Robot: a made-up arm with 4 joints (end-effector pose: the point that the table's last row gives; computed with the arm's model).
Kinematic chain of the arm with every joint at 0, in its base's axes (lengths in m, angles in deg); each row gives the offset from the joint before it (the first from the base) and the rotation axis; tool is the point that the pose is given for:
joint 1: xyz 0 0 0.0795 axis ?
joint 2: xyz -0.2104 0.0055 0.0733 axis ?
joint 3: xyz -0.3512 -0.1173 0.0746 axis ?
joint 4: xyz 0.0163 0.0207 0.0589 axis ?
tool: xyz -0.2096 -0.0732 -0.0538
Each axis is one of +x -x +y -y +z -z.
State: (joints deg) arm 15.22 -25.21 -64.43 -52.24
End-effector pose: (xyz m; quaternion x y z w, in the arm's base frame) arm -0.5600 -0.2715 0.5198 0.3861 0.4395 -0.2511 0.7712
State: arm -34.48 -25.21 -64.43 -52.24
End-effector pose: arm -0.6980 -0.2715 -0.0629 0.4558 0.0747 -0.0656 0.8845
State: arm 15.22 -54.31 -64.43 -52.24
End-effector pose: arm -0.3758 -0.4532 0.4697 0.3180 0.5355 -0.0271 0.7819
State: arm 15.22 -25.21 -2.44 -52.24
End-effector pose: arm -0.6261 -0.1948 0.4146 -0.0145 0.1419 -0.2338 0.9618
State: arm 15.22 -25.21 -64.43 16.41
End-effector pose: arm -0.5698 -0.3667 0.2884 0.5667 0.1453 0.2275 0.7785
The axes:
joint 1: +y
joint 2: -z
joint 3: -x
joint 4: +z

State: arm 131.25 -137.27 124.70 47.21
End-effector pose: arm 0.1516 -0.2753 -0.1956 0.1640 -0.2752 0.7616 0.5633
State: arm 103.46 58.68 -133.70 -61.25
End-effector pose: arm 0.4162 0.3089 0.6724 0.3021 0.1673 -0.9325 0.1057
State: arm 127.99 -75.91 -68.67 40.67
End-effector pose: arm 0.0785 -0.4721 0.1961 0.8671 0.4649 -0.1751 0.0369
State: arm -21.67 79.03 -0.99 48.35
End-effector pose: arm -0.6005 0.3599 0.0021 0.0535 -0.1889 -0.2591 0.9457
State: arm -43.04 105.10 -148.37 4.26
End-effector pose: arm -0.1688 0.5416 0.0696 -0.5945 0.7940 -0.0086 0.1264
